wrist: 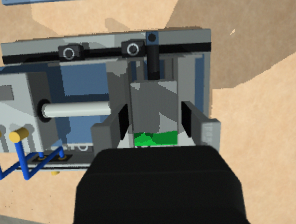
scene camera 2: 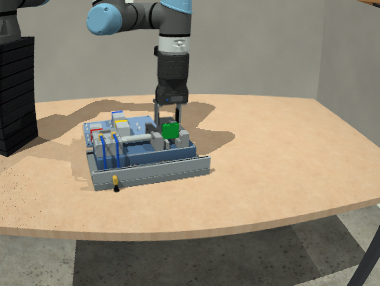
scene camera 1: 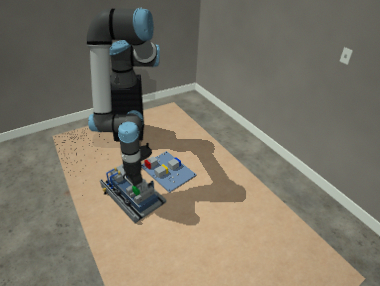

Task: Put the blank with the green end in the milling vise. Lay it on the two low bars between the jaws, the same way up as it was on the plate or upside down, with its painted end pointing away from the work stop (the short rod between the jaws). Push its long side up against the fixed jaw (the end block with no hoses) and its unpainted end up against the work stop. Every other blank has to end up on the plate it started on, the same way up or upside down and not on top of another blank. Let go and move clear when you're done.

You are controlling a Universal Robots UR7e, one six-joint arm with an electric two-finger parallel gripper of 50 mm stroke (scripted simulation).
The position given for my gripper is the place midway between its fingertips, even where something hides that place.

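Observation:
My gripper (scene camera 2: 167,122), visible. Wrist view: gripper (wrist: 154,113) too. Piston rod (wrist: 94,108). Green-ended blank (wrist: 154,102).

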